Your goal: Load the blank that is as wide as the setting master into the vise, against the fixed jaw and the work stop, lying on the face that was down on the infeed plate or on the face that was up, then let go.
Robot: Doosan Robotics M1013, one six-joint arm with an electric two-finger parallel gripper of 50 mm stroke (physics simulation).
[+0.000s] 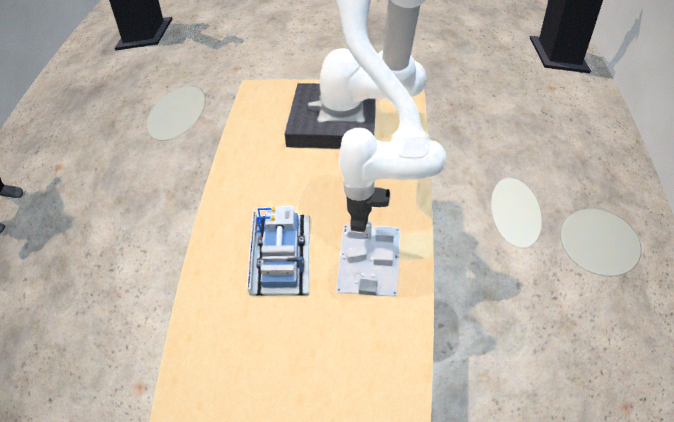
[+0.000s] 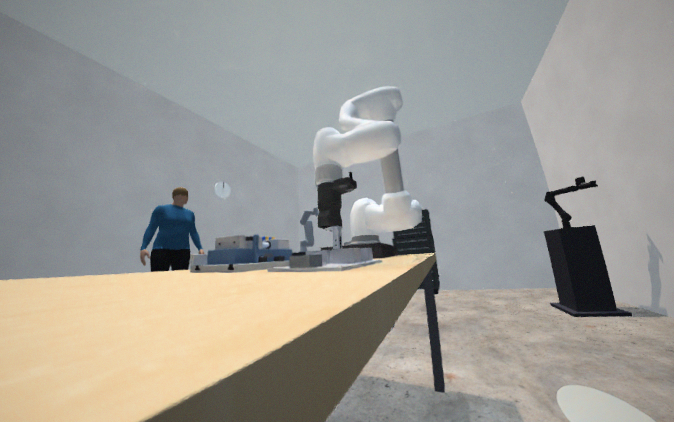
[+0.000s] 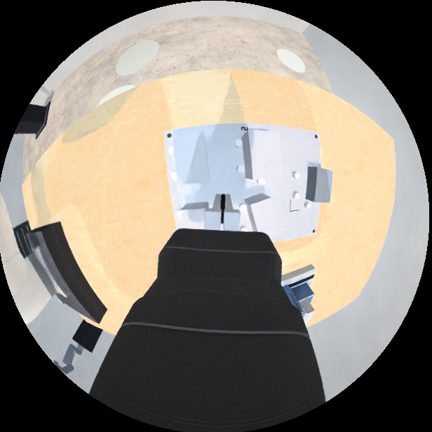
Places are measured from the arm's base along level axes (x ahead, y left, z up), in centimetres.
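Pixels of known places: gripper, between the fingertips: [image 1: 367, 237] [image 2: 337, 248]; arm's base, origin of its link: [image 1: 341, 109] [image 2: 365, 246].
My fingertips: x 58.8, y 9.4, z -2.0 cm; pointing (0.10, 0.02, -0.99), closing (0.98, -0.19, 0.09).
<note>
Ahead of a thing's pixels: the offset from my fingertips to its top centre. "*": to the spot under its first point. Level surfaces: height alone.
My gripper [image 1: 358, 232] [image 2: 336, 247] [image 3: 222, 202] points down over the back left part of the pale infeed plate @[* dx +15.6, dy -6.8, dz -3.9 cm] [image 1: 345, 285] [image 3: 307, 234]. Its fingers are together, with a thin dark line between them and no block seen in it. A pale block [image 1: 364, 233] lies under or close beside the fingers, partly hidden. Other blocks sit on the plate: back right [image 1: 385, 234], middle left [image 1: 356, 254], middle right [image 1: 383, 257], and a darker grey one @[dx +16.8, dy +0.2, dz -1.4 cm] [image 1: 368, 284] [image 3: 320, 185] at the front. I cannot tell which is the setting master. The blue vise @[dx +4.5, dy -28.2, dz +5.2 cm] [image 1: 279, 280] [image 2: 232, 256] [image 3: 300, 292] stands left of the plate.
Blue hoses @[* dx -2.7, dy -34.3, dz +6.1 cm] [image 1: 259, 218] stand at the vise's back left corner. The black robot base block [image 1: 312, 139] [image 3: 70, 272] is behind on the wooden table @[dz -4.7 cm] [image 1: 280, 350]. Small white pins [image 3: 296, 175] stand up from the plate. A person in blue [image 2: 172, 225] stands beyond the table.
</note>
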